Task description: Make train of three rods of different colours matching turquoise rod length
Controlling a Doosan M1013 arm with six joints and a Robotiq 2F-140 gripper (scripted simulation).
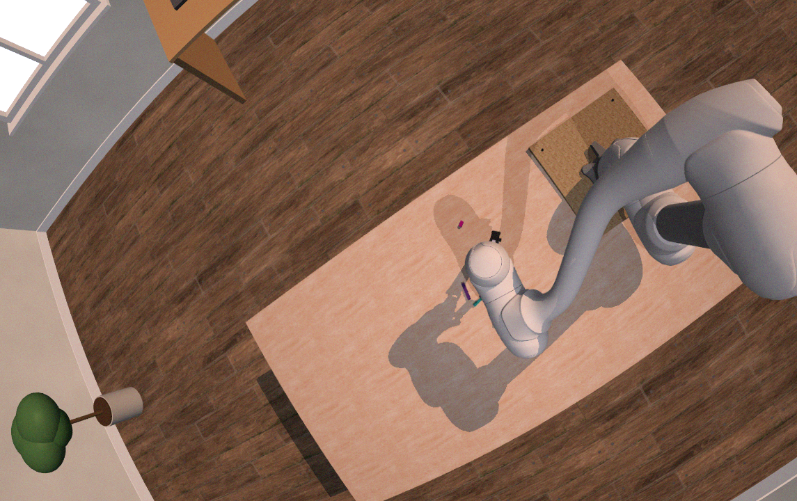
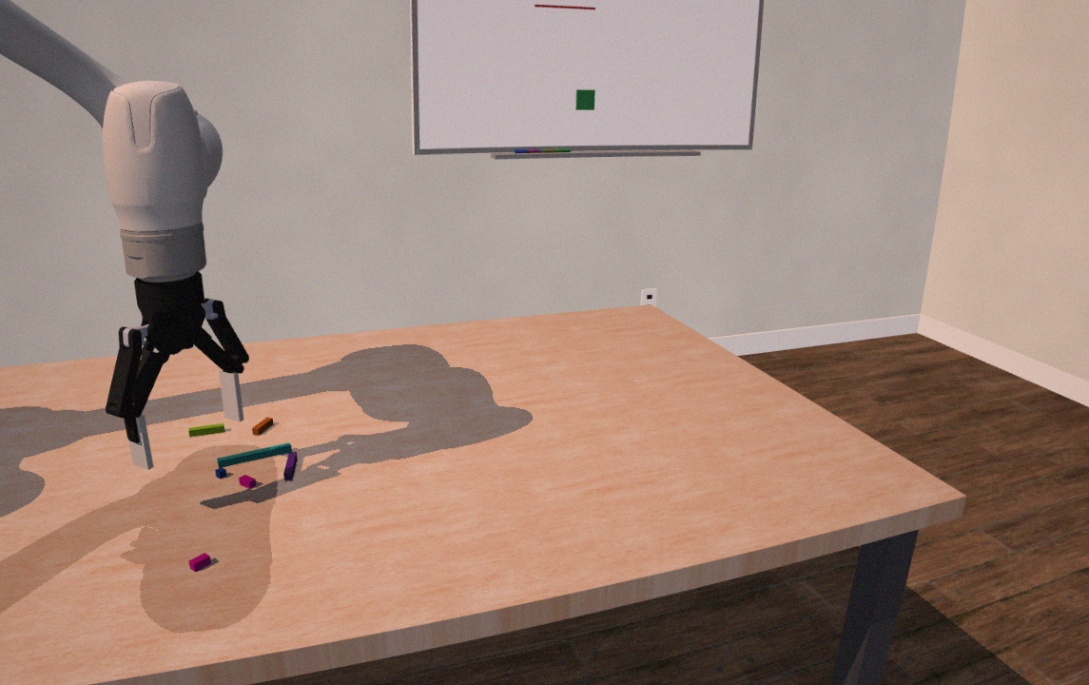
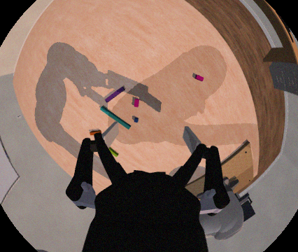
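The blue rod is 3 cm ahead of my hand, 3 cm to the left of it and 7 cm below it. The rest, counted from my hand: purple rod 12 cm ahead, 2 cm to the left, 7 cm below; turquoise rod 8 cm ahead, 7 cm to the left, 7 cm below; lime rod 2 cm ahead, 17 cm to the left, 7 cm below.
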